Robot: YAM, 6 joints.
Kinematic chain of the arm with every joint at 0, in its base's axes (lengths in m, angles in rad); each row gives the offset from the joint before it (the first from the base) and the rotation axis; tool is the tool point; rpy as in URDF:
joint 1: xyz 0 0 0.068 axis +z
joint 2: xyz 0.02 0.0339 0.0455 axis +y
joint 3: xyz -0.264 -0.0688 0 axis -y
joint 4: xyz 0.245 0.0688 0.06 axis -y
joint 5: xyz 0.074 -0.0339 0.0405 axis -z
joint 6: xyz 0.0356 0 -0.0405 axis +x
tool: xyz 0 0 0 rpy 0 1.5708 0
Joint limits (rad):
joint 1: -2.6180..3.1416
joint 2: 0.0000..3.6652
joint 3: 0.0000..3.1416
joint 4: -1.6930..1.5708
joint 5: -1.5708..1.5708
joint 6: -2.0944..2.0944
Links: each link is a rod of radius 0.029 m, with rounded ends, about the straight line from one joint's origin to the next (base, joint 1, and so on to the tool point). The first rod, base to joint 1, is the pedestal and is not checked.
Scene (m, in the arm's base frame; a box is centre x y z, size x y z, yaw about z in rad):
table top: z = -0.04
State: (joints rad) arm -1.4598 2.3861 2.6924 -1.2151 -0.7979 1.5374
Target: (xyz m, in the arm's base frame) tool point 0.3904 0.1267 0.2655
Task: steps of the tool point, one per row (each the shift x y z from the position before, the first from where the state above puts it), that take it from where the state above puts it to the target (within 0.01 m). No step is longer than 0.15 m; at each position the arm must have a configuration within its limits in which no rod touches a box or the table.
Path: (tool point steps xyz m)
1: 0.1293 0.0498 -0.0165
2: 0.1066 0.0845 -0.0156
3: 0.0749 0.1100 -0.0145
4: 0.0377 0.1239 -0.0132
5: -0.0008 0.1255 -0.0119
6: -0.0367 0.1156 -0.0104

